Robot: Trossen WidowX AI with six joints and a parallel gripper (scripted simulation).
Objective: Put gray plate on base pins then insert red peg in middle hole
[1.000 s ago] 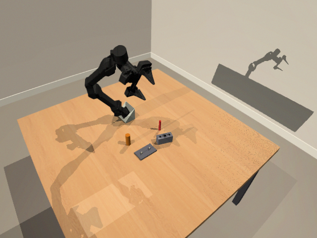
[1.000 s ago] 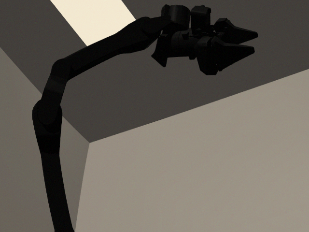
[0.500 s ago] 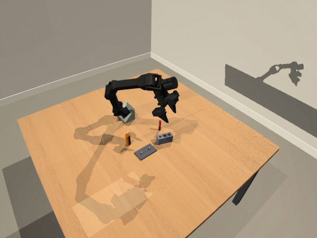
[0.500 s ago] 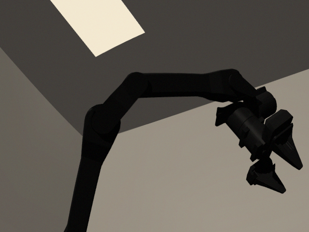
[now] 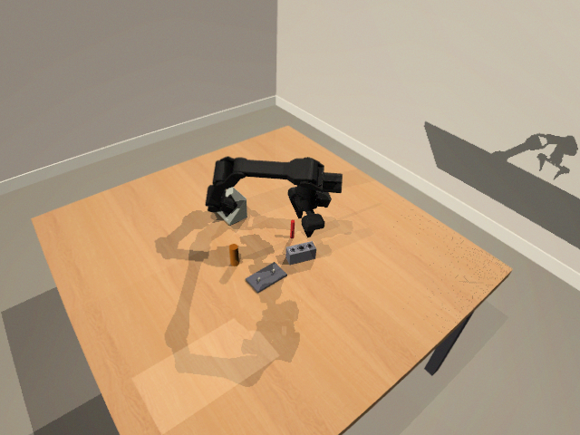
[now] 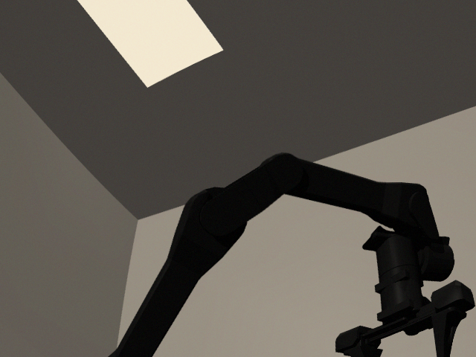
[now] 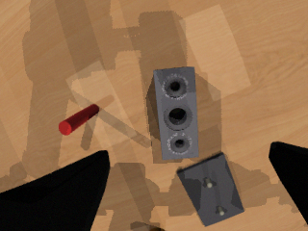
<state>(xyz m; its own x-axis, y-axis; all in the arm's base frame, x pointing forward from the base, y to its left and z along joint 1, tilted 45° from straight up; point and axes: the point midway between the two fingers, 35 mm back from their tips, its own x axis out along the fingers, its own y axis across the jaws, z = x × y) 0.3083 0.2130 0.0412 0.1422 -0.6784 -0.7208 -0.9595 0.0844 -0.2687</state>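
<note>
Now: gripper tip 11 cm above the gray plate. Round my gripper tip: orange cylinder (9 cm behind, 21 cm to the right, 10 cm below); then red peg (10 cm behind, 2 cm to the left, 10 cm below); then dark base (2 cm ahead, 15 cm to the right, 13 cm below).
</note>
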